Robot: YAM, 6 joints.
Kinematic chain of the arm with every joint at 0, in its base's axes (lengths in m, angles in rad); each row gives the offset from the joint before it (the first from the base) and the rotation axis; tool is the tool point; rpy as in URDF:
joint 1: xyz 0 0 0.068 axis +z
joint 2: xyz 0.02 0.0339 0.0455 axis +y
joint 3: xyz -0.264 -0.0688 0 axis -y
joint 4: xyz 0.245 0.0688 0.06 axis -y
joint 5: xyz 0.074 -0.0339 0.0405 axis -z
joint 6: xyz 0.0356 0 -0.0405 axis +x
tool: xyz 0 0 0 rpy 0 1.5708 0
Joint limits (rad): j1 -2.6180..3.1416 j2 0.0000..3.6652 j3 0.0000..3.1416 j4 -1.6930..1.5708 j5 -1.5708..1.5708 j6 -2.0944..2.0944
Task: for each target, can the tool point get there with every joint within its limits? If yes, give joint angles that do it. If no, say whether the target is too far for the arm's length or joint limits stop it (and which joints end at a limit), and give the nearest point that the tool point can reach.
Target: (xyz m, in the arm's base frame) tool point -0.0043 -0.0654 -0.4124
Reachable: no: joint limits stop it (at a limit: joint 2) | nearest point -0.0063 -0.0959 -0.3466 | short by 0.073 m
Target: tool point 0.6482 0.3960 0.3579
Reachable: no: too far | nearest point 0.5242 0.3202 0.3099 | short by 0.153 m
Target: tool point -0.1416 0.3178 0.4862
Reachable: yes | joints 2.0894 1.6414 1.8694 -0.2819 1.3277 -1.7134
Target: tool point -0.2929 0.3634 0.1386
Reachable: yes | joints 2.3036 2.1839 1.4020 0.1200 0.7949 -0.4047
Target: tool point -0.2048 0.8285 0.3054
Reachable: no: too far | nearest point -0.1512 0.6115 0.2539 | short by 0.229 m
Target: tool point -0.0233 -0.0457 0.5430
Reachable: yes | joints -1.7631 0.7838 1.1154 1.2006 0.4084 -1.4107
